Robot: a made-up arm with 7 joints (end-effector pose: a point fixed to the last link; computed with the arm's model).
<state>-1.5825 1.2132 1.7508 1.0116 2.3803 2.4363 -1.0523</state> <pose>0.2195 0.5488 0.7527 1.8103 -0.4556 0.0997</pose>
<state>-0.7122 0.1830 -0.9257 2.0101 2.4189 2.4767 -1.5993</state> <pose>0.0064 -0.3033 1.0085 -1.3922 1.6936 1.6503</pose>
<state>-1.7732 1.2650 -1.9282 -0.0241 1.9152 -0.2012 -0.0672</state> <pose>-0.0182 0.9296 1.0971 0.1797 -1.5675 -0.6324</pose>
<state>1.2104 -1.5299 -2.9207 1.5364 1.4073 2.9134 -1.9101</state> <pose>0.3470 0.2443 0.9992 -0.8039 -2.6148 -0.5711</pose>
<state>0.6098 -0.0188 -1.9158 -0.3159 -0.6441 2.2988 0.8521</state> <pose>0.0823 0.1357 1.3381 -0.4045 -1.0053 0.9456</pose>
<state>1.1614 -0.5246 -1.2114 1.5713 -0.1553 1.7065 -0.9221</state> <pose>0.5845 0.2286 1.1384 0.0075 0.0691 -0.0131</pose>
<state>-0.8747 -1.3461 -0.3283 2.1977 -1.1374 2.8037 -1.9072</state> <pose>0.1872 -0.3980 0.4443 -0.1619 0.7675 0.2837</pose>
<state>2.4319 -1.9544 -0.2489 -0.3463 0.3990 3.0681 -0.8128</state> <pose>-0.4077 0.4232 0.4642 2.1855 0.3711 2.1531</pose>
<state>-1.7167 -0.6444 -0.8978 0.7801 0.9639 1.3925 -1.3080</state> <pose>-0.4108 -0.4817 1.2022 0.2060 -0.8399 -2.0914</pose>
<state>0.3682 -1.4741 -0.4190 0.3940 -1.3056 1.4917 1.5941</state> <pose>0.7420 0.3794 0.6666 1.3809 0.2931 -0.0712</pose>
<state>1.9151 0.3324 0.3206 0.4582 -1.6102 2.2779 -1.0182</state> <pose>-0.0229 -0.2665 1.4089 0.8943 -2.2147 1.1035</pose>
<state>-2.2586 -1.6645 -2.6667 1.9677 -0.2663 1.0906 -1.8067</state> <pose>-0.5446 -0.1162 1.0675 -0.4367 -1.1276 0.6142</pose>
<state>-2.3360 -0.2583 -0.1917 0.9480 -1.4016 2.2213 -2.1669</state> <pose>-0.2452 -0.3161 1.3331 -1.7974 1.9333 -1.2114</pose>
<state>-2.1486 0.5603 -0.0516 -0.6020 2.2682 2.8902 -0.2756</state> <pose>0.2680 0.2985 1.2519 0.6030 -0.9349 2.1293</pose>
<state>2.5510 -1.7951 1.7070 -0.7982 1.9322 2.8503 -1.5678</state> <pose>-0.4001 0.5128 0.6413 1.0165 1.4610 -1.3485</pose>
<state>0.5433 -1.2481 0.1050 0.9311 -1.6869 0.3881 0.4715</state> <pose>0.6863 0.5749 0.6120 -0.0253 0.2417 -0.5896</pose>
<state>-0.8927 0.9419 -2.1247 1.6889 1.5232 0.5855 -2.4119</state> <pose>-0.6579 0.0054 0.7047 0.7011 -1.7180 -1.3200</pose>
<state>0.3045 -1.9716 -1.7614 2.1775 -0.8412 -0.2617 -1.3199</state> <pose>0.3690 -0.5185 0.6587 0.5157 -0.8393 1.7434</pose>
